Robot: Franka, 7 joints.
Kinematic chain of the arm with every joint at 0, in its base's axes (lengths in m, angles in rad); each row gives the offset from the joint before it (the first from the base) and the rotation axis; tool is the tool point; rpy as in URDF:
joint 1: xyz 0 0 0.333 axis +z
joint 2: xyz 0 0 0 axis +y
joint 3: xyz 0 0 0.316 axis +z
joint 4: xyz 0.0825 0 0 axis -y
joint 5: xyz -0.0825 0 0.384 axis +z
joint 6: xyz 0 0 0 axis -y
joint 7: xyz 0.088 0 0 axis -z
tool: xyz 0 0 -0.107 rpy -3.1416 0 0
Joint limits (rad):
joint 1: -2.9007..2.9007
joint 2: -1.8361..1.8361
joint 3: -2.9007..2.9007
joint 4: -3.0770..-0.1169
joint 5: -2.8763..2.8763
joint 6: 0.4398..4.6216
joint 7: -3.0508..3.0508
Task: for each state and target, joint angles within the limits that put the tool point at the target. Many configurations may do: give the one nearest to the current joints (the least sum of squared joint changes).
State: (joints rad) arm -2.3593 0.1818 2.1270 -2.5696 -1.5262 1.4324 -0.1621
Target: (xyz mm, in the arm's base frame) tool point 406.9 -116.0 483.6
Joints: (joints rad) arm -2.3352 0.4974 2.4415 -2.4212 -1.5269 1.2790 -0.1621
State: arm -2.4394 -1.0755 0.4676 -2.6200 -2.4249 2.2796 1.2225
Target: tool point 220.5 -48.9 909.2
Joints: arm -2.2909 -1.4515 0.3838 -2.0542 -2.4491 2.1573 1.2225
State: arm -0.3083 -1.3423 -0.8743 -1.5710 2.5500 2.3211 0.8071
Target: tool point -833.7 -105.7 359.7
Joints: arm -0.3062 -1.8070 -1.0833 -0.8647 2.6023 2.2303 0.8071
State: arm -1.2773 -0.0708 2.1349 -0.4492 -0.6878 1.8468 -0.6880
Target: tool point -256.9 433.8 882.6
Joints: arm -0.5603 -0.2132 2.6651 -0.7074 -0.4747 1.3079 -0.6880
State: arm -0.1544 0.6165 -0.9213 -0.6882 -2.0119 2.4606 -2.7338
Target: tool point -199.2 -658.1 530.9
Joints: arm -0.8675 0.6251 -1.2704 -1.6014 -2.0284 2.5135 -2.7338
